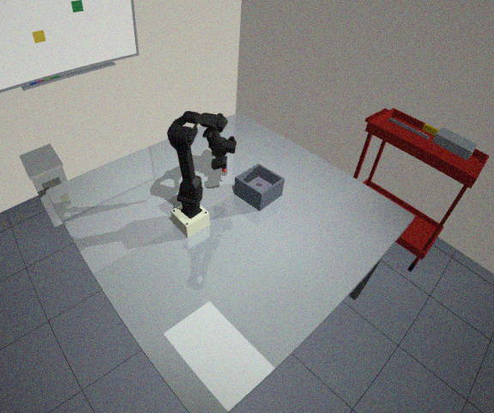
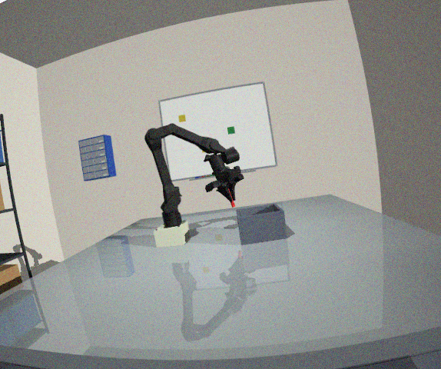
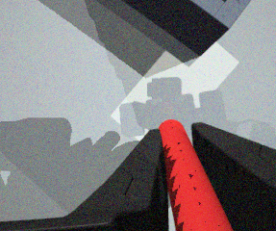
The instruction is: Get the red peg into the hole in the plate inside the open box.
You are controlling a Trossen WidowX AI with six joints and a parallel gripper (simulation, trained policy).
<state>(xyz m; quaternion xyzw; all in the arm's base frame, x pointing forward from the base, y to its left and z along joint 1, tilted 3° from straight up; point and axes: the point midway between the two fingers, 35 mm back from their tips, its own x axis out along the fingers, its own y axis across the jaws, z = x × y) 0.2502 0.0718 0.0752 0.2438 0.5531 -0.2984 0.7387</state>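
The pale plate lies 14 cm to the right of my gripper tip, 9 cm ahead of it and 8 cm below it. The rest, counted from my gripper tip: dark grey box: 14 cm to the right, 10 cm below, 9 cm ahead; then red peg: 1 cm to the left, 1 cm behind, 1 cm above.
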